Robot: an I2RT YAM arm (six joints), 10 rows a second.
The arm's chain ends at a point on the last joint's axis. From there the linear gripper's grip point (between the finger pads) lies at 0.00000 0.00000 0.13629 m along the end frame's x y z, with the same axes.
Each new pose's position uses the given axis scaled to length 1; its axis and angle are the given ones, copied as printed.
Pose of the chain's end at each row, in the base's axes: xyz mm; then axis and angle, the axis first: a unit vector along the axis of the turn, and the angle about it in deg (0 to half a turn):
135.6, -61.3, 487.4, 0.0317, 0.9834, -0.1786, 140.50
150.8, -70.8, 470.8, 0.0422, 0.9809, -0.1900, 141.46
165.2, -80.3, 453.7, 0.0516, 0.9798, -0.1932, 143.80
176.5, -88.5, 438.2, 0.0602, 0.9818, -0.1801, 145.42
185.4, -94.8, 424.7, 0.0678, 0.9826, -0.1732, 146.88
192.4, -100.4, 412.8, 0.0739, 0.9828, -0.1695, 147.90
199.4, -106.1, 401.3, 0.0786, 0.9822, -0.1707, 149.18
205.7, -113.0, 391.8, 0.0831, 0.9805, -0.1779, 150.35
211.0, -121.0, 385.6, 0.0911, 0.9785, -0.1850, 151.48
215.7, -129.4, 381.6, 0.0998, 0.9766, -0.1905, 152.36
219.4, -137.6, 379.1, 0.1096, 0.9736, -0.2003, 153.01
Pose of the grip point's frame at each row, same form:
219.5, -106.5, 389.9, 0.0317, 0.9834, -0.1786, 140.50
232.1, -119.6, 373.0, 0.0422, 0.9809, -0.1900, 141.46
241.6, -131.1, 352.9, 0.0516, 0.9798, -0.1932, 143.80
249.8, -137.1, 334.0, 0.0602, 0.9818, -0.1801, 145.42
255.6, -142.5, 318.1, 0.0678, 0.9826, -0.1732, 146.88
260.4, -147.7, 304.6, 0.0739, 0.9828, -0.1695, 147.90
264.6, -154.1, 291.6, 0.0786, 0.9822, -0.1707, 149.18
268.0, -163.0, 281.4, 0.0831, 0.9805, -0.1779, 150.35
270.4, -173.3, 274.6, 0.0911, 0.9785, -0.1850, 151.48
272.6, -183.5, 270.2, 0.0998, 0.9766, -0.1905, 152.36
274.0, -194.6, 268.0, 0.1096, 0.9736, -0.2003, 153.01

